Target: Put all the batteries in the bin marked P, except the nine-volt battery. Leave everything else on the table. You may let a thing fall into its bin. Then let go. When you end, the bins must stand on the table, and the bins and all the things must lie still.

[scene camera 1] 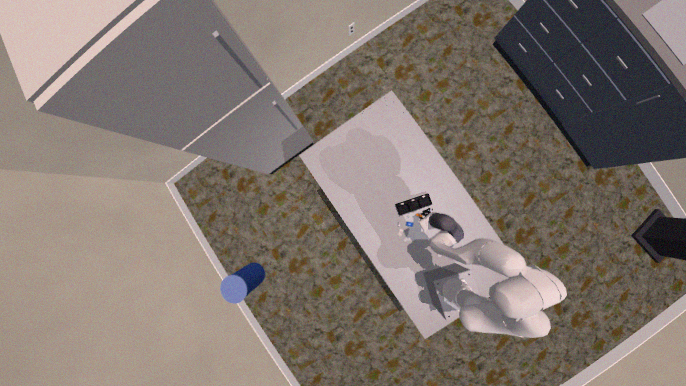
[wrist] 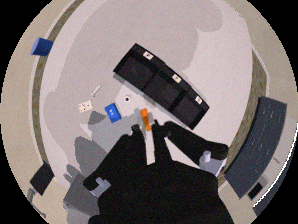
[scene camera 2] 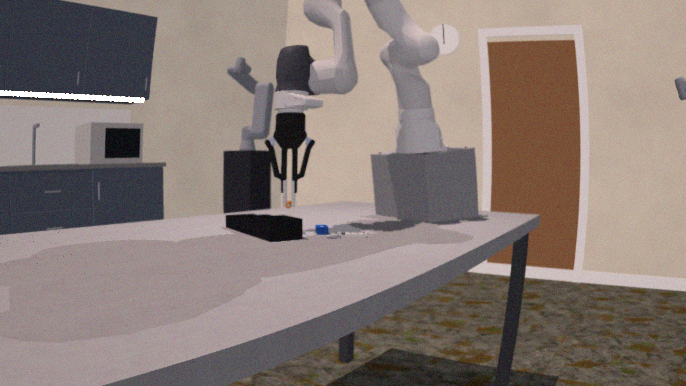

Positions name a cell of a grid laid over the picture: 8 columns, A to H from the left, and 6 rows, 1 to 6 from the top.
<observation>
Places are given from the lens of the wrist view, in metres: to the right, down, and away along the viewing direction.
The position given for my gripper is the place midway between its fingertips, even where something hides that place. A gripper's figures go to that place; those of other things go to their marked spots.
my gripper (wrist: D4): -0.01, 0.01, 0.22
black bin (wrist: D2): -0.03, -0.12, 0.24
</observation>
